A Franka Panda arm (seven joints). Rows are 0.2 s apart.
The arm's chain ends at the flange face. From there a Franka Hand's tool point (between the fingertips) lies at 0.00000 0.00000 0.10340 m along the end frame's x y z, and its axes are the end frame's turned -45 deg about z.
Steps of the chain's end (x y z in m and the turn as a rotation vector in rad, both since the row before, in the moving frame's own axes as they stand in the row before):
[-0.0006, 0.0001, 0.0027, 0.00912, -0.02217, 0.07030]
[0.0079, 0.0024, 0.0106, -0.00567, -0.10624, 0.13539]
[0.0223, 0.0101, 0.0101, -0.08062, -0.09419, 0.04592]
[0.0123, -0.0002, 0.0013, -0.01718, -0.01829, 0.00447]
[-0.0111, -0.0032, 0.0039, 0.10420, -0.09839, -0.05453]
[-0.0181, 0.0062, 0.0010, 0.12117, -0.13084, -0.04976]
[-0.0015, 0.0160, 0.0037, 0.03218, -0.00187, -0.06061]
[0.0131, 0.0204, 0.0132, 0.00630, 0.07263, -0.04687]
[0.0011, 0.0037, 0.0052, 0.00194, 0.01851, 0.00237]
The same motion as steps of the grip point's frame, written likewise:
[-0.0014, -0.0027, 0.0027, 0.02213, -0.00923, 0.07030]
[-0.0038, -0.0006, 0.0100, 0.07111, -0.07913, 0.13539]
[-0.0041, 0.0216, 0.0093, 0.00960, -0.12361, 0.04592]
[0.0062, 0.0085, 0.0013, 0.00078, -0.02508, 0.00447]
[-0.0056, -0.0249, 0.0028, 0.14325, 0.00411, -0.05453]
[-0.0183, -0.0267, -0.0006, 0.17820, -0.00684, -0.04976]
[-0.0102, 0.0077, 0.0036, 0.02408, 0.02143, -0.06061]
[0.0007, 0.0284, 0.0129, -0.04690, 0.05581, -0.04687]
[-0.0003, 0.0046, 0.0052, -0.01172, 0.01446, 0.00237]

